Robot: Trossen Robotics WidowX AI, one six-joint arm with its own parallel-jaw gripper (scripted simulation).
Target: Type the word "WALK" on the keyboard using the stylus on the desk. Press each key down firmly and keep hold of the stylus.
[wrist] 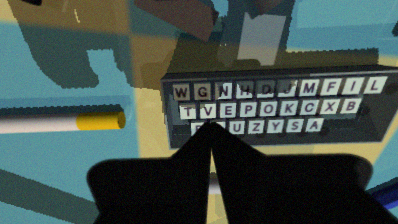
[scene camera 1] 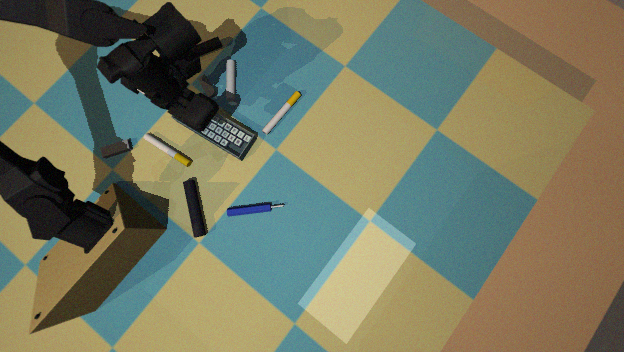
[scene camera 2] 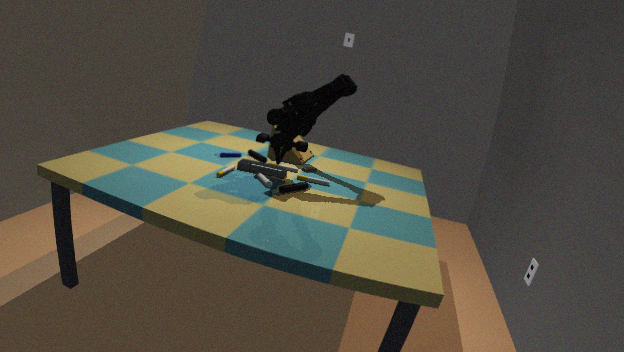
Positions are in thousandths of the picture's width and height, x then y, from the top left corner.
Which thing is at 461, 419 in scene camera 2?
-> The gripper.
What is the gripper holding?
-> Nothing.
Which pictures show the gripper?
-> The wrist view, scene camera 1 and scene camera 2: all of them.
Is the gripper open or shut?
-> Shut.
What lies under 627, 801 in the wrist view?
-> The gripper.
